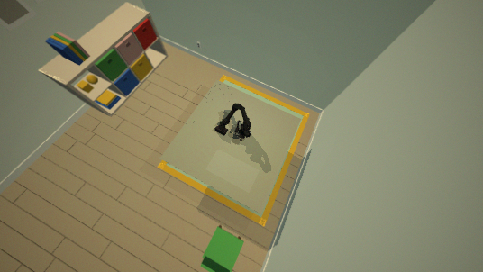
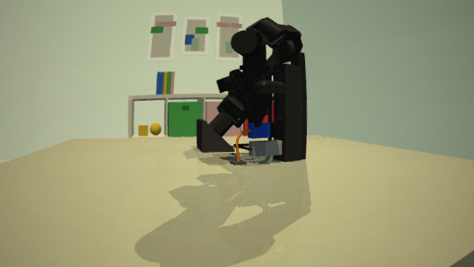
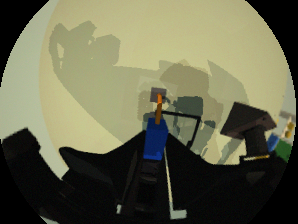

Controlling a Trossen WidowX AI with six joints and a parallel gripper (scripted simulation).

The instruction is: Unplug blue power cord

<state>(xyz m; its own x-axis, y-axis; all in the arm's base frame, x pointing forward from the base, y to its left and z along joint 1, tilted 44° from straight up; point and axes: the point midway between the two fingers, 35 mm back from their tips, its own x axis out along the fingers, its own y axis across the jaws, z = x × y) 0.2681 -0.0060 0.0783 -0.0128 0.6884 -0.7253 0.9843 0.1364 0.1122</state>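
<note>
The blue plug is 1 cm behind my gripper tip and 3 cm to the left of it.
</note>
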